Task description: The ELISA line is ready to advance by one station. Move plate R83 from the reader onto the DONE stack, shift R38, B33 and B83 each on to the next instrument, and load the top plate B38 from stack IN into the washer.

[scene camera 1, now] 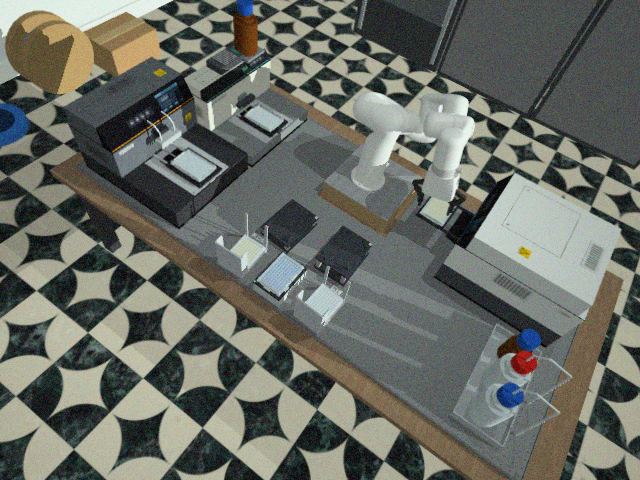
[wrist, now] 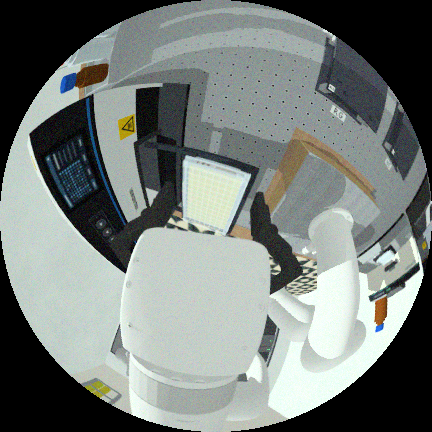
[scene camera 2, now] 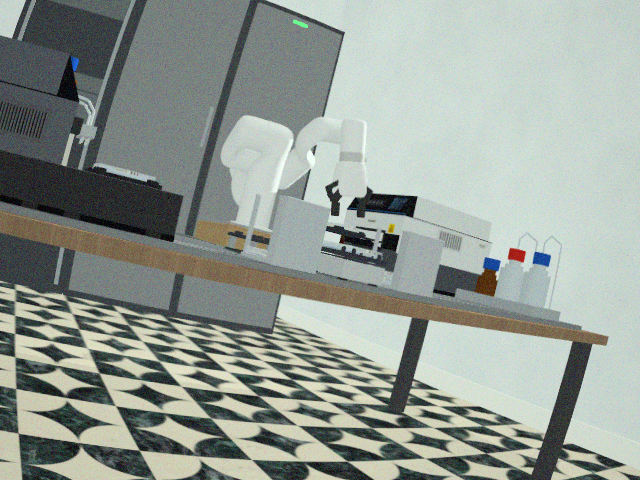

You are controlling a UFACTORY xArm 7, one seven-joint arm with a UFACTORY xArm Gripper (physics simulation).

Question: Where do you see a pale yellow well plate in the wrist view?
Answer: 211,191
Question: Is my gripper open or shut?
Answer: Open.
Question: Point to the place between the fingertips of my gripper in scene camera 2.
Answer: At 347,216
